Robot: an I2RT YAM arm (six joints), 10 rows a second.
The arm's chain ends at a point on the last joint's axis. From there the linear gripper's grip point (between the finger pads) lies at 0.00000 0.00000 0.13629 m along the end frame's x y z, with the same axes.
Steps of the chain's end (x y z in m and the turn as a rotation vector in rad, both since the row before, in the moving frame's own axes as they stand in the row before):
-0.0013, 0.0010, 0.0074, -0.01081, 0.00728, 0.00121
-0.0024, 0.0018, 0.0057, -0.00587, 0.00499, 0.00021
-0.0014, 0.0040, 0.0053, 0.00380, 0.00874, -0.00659
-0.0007, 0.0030, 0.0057, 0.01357, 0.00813, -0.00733
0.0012, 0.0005, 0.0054, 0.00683, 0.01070, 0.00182
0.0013, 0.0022, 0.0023, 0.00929, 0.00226, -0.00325
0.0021, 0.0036, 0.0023, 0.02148, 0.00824, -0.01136
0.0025, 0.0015, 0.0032, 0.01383, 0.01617, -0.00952
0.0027, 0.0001, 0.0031, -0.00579, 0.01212, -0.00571
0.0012, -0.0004, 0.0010, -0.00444, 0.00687, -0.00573
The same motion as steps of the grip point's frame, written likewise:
-0.0003, 0.0025, 0.0074, -0.01081, 0.00728, 0.00121
-0.0017, 0.0026, 0.0057, -0.00587, 0.00499, 0.00021
-0.0002, 0.0035, 0.0053, 0.00380, 0.00874, -0.00659
0.0004, 0.0011, 0.0057, 0.01357, 0.00813, -0.00733
0.0027, -0.0004, 0.0054, 0.00683, 0.01070, 0.00182
0.0016, 0.0009, 0.0023, 0.00929, 0.00226, -0.00325
0.0032, 0.0007, 0.0023, 0.02148, 0.00824, -0.01136
0.0047, -0.0004, 0.0032, 0.01383, 0.01617, -0.00952
0.0044, 0.0009, 0.0031, -0.00579, 0.01212, -0.00571
0.0021, 0.0002, 0.0010, -0.00444, 0.00687, -0.00573

